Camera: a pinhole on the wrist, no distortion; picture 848 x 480 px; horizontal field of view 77.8 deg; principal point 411.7 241.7 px. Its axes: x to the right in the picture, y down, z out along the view. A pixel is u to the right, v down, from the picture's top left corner.
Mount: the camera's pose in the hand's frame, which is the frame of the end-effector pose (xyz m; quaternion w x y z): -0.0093 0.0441 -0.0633 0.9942 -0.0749 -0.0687 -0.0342
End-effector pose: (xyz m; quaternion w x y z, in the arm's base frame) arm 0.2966 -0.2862 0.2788 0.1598 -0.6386 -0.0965 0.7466
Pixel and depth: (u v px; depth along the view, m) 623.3 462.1 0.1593
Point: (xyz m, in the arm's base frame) 0.1857 -0.3885 0.2131
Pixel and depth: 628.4 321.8 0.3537
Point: -0.0236 -0.3682 0.1926
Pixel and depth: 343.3 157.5 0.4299
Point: -0.0459 -0.3527 0.4394
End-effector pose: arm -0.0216 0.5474 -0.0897 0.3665 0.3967 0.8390 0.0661
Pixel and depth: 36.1 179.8 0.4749
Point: 0.4416 0.2435 -0.0868
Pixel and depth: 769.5 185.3 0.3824
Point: 0.1629 0.6547 -0.4359
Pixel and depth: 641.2 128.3 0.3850
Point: 0.1773 0.5636 -0.3938
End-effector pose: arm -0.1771 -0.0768 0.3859 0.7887 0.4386 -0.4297 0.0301
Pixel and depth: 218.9 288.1 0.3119
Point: -0.4765 -0.1058 0.4107
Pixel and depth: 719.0 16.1 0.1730
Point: -0.2199 -0.1966 0.4563
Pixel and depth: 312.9 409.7 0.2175
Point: -0.3732 -0.0578 0.4664
